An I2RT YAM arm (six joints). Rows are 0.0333 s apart.
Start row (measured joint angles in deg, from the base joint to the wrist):
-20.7 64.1 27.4 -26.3 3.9 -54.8
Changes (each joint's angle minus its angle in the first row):
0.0 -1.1 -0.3 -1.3 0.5 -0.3
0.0 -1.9 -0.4 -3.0 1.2 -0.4
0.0 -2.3 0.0 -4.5 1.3 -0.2
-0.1 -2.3 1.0 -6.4 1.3 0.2
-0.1 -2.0 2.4 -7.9 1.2 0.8
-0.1 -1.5 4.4 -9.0 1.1 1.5
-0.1 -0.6 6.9 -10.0 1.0 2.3
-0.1 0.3 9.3 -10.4 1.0 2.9
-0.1 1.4 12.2 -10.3 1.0 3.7
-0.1 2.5 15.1 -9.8 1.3 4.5
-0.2 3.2 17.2 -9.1 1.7 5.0
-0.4 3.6 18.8 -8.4 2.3 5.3
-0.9 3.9 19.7 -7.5 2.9 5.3
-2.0 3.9 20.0 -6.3 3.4 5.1
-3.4 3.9 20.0 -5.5 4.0 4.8
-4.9 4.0 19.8 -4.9 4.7 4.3
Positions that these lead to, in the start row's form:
-20.7 63.0 27.1 -27.6 4.4 -55.1
-20.7 62.2 27.0 -29.3 5.1 -55.2
-20.7 61.8 27.4 -30.8 5.2 -55.0
-20.8 61.8 28.4 -32.7 5.2 -54.6
-20.8 62.1 29.8 -34.2 5.1 -54.0
-20.8 62.6 31.8 -35.3 5.0 -53.3
-20.8 63.5 34.3 -36.3 4.9 -52.5
-20.8 64.4 36.7 -36.7 4.9 -51.9
-20.8 65.5 39.6 -36.6 4.9 -51.1
-20.8 66.6 42.5 -36.1 5.2 -50.3
-20.9 67.3 44.6 -35.4 5.6 -49.8
-21.1 67.7 46.2 -34.7 6.2 -49.5
-21.6 68.0 47.1 -33.8 6.8 -49.5
-22.7 68.0 47.4 -32.6 7.3 -49.7
-24.1 68.0 47.4 -31.8 7.9 -50.0
-25.6 68.1 47.2 -31.2 8.6 -50.5

